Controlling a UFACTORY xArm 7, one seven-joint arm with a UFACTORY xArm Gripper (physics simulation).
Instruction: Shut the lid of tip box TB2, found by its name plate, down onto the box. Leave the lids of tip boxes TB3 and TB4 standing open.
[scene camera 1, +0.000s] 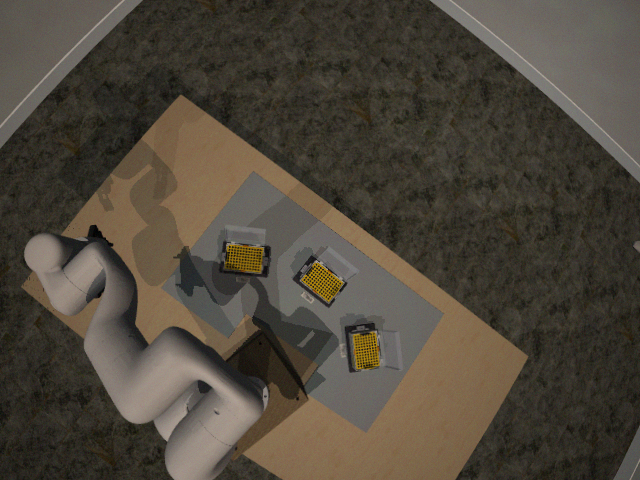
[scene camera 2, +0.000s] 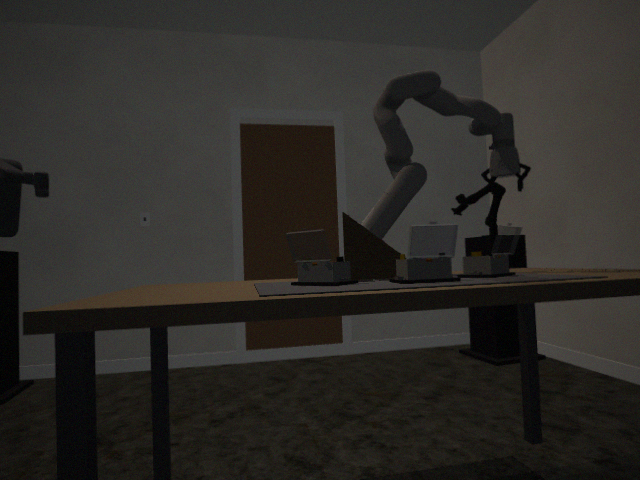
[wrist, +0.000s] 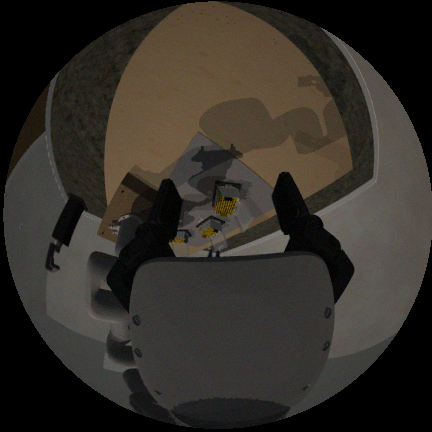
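Pixels of known places: gripper, fingertip midpoint: (scene camera 2: 506, 192) (wrist: 225, 185); arm's base, origin of the base link: (scene camera 2: 369, 234) (wrist: 129, 226).
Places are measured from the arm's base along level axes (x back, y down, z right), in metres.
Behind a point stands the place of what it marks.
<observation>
Three tip boxes with yellow tip grids stand on a grey mat, each with a clear lid standing open: left box (scene camera 1: 245, 258) {x -0.342, y 0.097, z -0.228 m} (scene camera 2: 485, 265) (wrist: 226, 205) {x -0.343, y 0.097, z -0.236 m} with lid (scene camera 1: 245, 234) {x -0.403, y 0.057, z -0.265 m} (scene camera 2: 507, 242) {x -0.411, y 0.057, z -0.253 m}, middle box (scene camera 1: 323, 281) {x -0.410, y 0.098, z 0.024 m} (scene camera 2: 430, 268) (wrist: 209, 231) {x -0.406, y 0.097, z 0.014 m} with lid (scene camera 1: 339, 262) {x -0.482, y 0.046, z 0.030 m} (scene camera 2: 433, 240) {x -0.483, y 0.049, z 0.032 m}, and right box (scene camera 1: 366, 350) {x -0.289, y 0.097, z 0.262 m} (scene camera 2: 316, 271) (wrist: 179, 239) {x -0.298, y 0.097, z 0.243 m} with lid (scene camera 1: 392, 350) {x -0.331, y 0.051, z 0.322 m} (scene camera 2: 309, 244) {x -0.347, y 0.045, z 0.316 m}. Their small name plates are too small to read, so I cannot tell which is TB2. My gripper (scene camera 2: 505, 187) {x -0.141, y -0.136, z -0.496 m} (wrist: 225, 185) {x -0.141, y -0.136, z -0.496 m} is open and empty, high above the table, off the left box's side and apart from all boxes.
The grey mat (scene camera 1: 403, 315) {x -0.458, y 0.155, z 0.338 m} lies on the wooden table (scene camera 1: 480, 372) {x -0.425, y 0.158, z 0.717 m} (scene camera 2: 129, 299) {x -0.415, y 0.158, z 0.740 m}. A brown wedge-shaped mount (scene camera 1: 281, 361) {x -0.136, y 0.018, z 0.027 m} (scene camera 2: 364, 253) {x -0.120, y 0.071, z 0.071 m} carries my arm's base beside the mat. A black arm (scene camera 2: 495, 206) on a dark pedestal (scene camera 2: 488, 330) stands beyond the table.
</observation>
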